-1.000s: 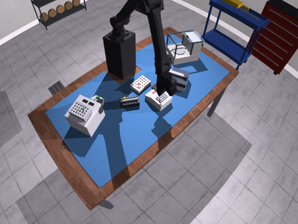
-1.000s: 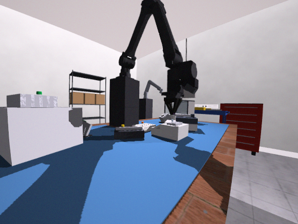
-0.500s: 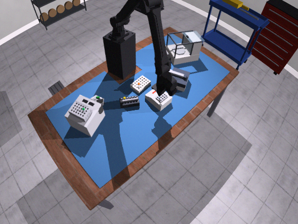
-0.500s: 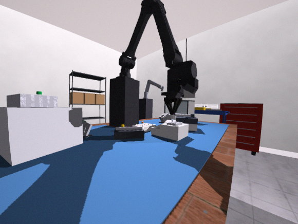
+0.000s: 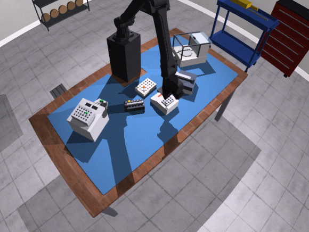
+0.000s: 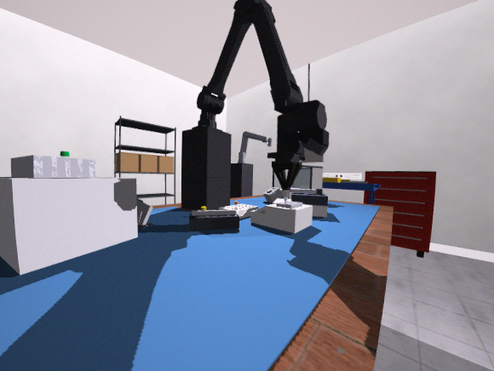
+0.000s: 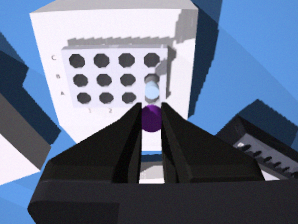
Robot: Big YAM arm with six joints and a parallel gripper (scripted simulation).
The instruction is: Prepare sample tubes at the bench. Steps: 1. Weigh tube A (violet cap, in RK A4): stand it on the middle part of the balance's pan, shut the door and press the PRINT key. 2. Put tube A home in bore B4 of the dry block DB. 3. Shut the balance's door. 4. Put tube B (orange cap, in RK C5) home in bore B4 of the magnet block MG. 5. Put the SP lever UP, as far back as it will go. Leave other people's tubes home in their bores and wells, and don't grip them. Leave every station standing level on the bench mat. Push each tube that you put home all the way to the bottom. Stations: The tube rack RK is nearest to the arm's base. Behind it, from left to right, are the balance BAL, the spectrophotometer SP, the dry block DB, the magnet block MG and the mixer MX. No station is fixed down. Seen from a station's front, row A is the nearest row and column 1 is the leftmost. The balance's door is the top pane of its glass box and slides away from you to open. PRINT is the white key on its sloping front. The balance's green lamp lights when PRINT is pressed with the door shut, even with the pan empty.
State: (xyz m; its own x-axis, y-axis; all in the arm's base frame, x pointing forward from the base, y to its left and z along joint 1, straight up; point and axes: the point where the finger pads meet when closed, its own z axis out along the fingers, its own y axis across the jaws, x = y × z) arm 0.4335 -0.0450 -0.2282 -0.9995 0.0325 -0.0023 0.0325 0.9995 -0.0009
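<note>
The violet-capped tube lies 2 cm below my hand. From my hand the other things lie so: magnet block MG (15 cm behind, 13 cm to the right, 9 cm below); then tube rack RK (21 cm behind, 3 cm to the left, 10 cm below); then dry block (3 cm behind, 3 cm to the left, 8 cm below).
</note>
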